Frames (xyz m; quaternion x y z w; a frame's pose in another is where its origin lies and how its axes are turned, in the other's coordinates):
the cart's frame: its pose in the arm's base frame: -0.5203 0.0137 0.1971 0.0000 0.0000 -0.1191 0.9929
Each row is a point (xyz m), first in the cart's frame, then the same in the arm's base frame.
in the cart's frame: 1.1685 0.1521 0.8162
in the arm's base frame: 0.6510 -0.1149 1.0133
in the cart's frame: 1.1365 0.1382 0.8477
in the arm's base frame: 0.6166 -0.1208 1.0448
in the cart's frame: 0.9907 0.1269 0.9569
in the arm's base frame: 0.4723 -0.0973 1.1540
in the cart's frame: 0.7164 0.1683 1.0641
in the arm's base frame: 0.2156 0.0078 1.2612
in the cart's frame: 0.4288 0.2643 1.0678
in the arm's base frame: -0.0412 0.1691 1.2649
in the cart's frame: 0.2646 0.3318 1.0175
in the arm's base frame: -0.1847 0.2735 1.2146
